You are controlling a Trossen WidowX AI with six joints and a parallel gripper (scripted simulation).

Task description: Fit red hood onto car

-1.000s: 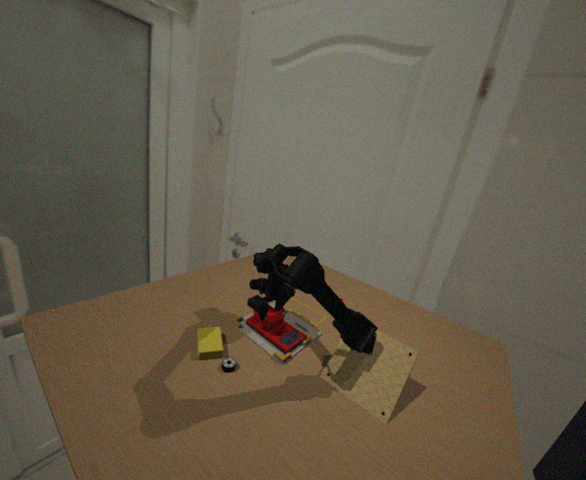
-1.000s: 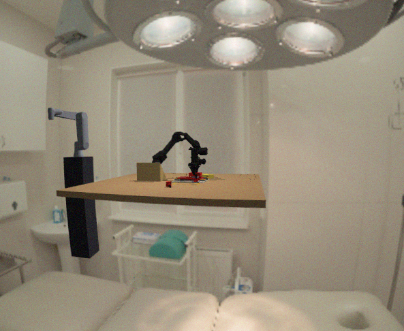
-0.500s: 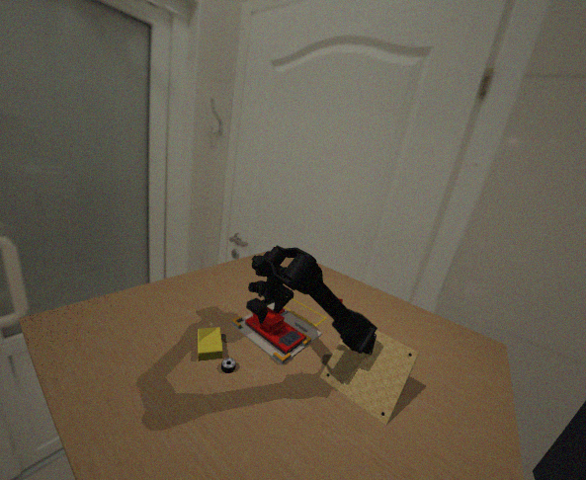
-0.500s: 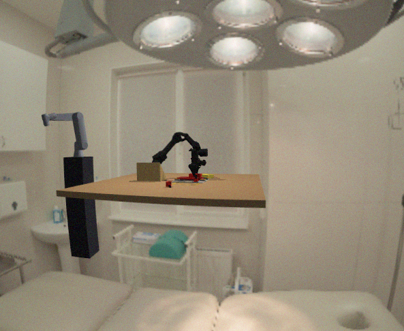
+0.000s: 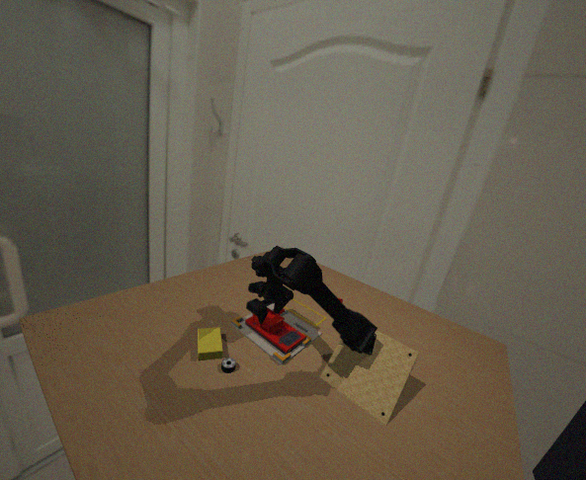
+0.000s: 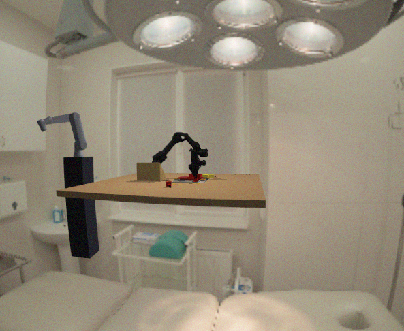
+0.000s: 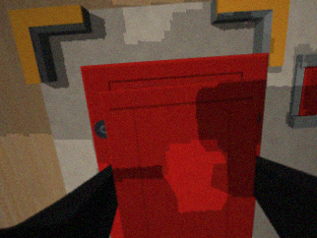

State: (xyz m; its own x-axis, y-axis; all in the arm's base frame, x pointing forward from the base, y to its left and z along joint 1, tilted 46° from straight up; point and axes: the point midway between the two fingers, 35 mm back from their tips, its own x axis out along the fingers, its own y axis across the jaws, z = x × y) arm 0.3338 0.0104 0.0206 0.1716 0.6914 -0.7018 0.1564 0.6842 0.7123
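Right now the red hood is 1 cm above my gripper tip. From my gripper tip the other things lie so: yellow block: 20 cm to the left, 8 cm ahead, 2 cm below; then wheel: 22 cm to the left, 3 cm below, 2 cm behind.
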